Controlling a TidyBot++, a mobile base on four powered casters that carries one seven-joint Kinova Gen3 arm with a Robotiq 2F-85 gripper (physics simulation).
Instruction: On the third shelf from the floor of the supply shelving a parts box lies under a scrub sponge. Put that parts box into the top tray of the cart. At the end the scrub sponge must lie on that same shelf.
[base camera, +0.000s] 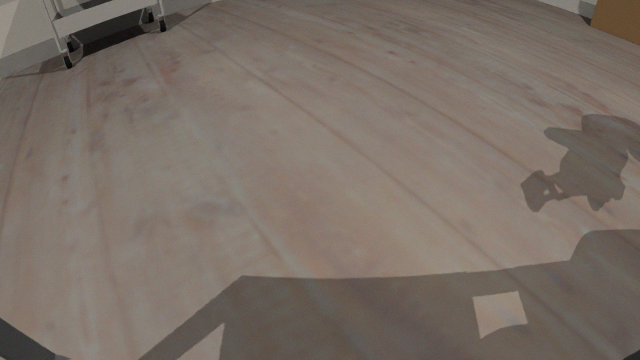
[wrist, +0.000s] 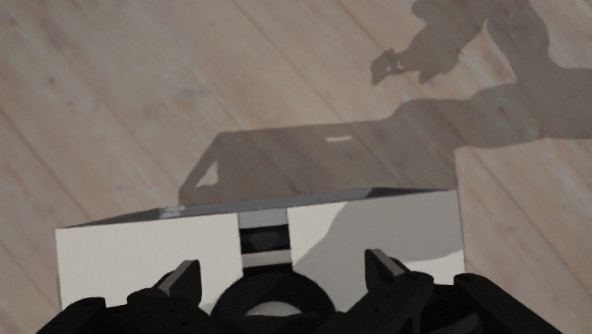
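The lower part of a white cart with black casters stands at the top left in the base camera view, close to the wall; its top tray is out of the frame. My gripper is open in the wrist view, with its two black fingers wide apart above the white top of my own base and nothing between them. The supply shelving, the parts box and the scrub sponge do not show in either view.
A brown box-like piece stands at the top right in the base camera view, near the wall. The wooden floor carries the shadow of my base and arm.
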